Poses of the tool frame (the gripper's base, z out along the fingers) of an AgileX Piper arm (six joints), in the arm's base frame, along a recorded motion.
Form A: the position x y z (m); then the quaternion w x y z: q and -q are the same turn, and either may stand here.
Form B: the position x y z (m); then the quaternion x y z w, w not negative. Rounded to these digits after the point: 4 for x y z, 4 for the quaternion.
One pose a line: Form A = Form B
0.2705, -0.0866, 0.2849, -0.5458, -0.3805, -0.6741, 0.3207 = 0.2705, -0.0866, 0.2849, 0.3805, 0.6741, -0.3207, 0.5458
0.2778, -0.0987, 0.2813, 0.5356, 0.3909, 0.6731, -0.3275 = 0.2778, -0.0987, 0.2813, 0.3909, 0.6731, -0.3275, 0.5356
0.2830, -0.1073, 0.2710, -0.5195, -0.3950, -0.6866, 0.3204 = 0.2830, -0.1073, 0.2710, 0.3950, 0.6866, -0.3204, 0.5195
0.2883, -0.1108, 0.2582, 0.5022, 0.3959, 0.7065, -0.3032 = 0.2883, -0.1108, 0.2582, 0.3959, 0.7065, -0.3032, 0.5022
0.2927, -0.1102, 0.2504, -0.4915, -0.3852, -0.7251, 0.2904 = 0.2927, -0.1102, 0.2504, 0.3852, 0.7251, -0.2904, 0.4915
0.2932, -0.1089, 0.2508, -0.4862, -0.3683, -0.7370, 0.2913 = 0.2932, -0.1089, 0.2508, 0.3683, 0.7370, -0.2913, 0.4862
